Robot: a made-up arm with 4 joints.
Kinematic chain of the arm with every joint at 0, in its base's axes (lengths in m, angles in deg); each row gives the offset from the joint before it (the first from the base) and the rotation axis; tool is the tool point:
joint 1: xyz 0 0 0.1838 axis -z
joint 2: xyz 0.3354 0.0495 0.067 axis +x
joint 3: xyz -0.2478 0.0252 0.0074 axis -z
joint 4: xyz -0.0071 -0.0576 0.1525 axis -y
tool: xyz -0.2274 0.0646 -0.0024
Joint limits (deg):
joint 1: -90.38..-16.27
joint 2: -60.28..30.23
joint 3: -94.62..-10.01
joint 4: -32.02..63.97
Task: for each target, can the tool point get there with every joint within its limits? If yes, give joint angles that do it. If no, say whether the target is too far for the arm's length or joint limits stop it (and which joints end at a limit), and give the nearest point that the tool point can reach.
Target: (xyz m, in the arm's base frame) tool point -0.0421 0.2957 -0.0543
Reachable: no: joint limits stop it (at a limit: joint 1, joint 2, joint 3, joint 4) | nearest point -0.0041 0.0890 0.1713 | short by 0.308 m
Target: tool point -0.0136 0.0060 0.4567
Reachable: yes | joints -78.74 -52.38 -69.85 15.20
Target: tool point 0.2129 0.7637 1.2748
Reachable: no: too far | nearest point 0.0358 0.2231 0.5416 | short by 0.928 m
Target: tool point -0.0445 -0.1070 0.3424
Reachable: yes | joints -24.64 3.94 -42.13 14.63
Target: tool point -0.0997 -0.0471 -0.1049
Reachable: no: joint limits stop it (at a limit: joint 1, joint 2, joint 4) | nearest point -0.0247 0.0202 0.1836 | short by 0.306 m
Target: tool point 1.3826 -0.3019 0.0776
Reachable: no: too far | nearest point 0.2496 -0.0545 0.3418 | short by 1.189 m
